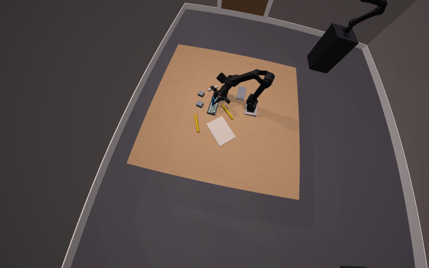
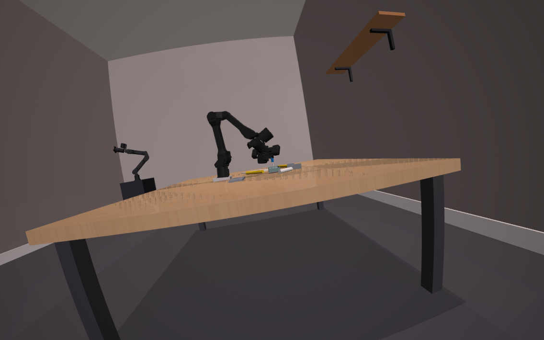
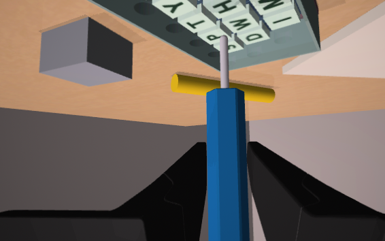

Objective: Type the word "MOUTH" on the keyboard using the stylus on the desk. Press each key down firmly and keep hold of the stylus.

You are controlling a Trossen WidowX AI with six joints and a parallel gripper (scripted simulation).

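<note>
Now: gripper tip 110 mm short of the grey block, 10 mm to the left of it and 70 mm above it. The rest, counted from my gripper tip: white cylinder (30 mm ahead, 200 mm to the right, 80 mm below); yellow pencil (130 mm behind, 10 mm to the left, 80 mm below); blue stylus (10 mm below).
</note>
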